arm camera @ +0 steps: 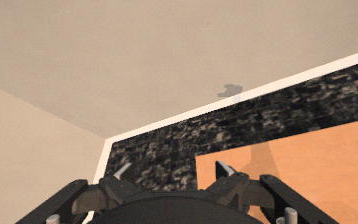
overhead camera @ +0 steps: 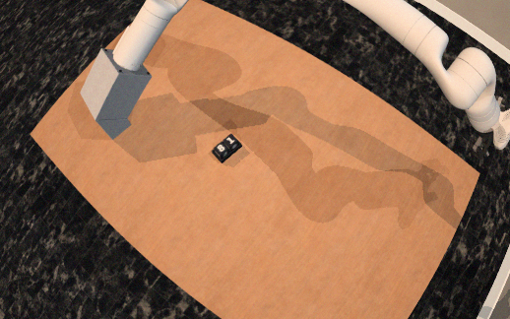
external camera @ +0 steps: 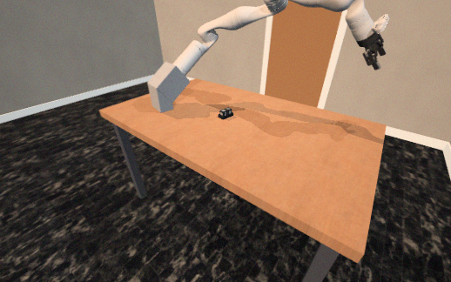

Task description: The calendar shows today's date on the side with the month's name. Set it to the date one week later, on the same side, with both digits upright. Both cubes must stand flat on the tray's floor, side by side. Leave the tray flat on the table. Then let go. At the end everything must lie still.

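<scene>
Right now the black calendar tray is 50 cm behind my hand, 44 cm to the right of it and 30 cm below it.
</scene>
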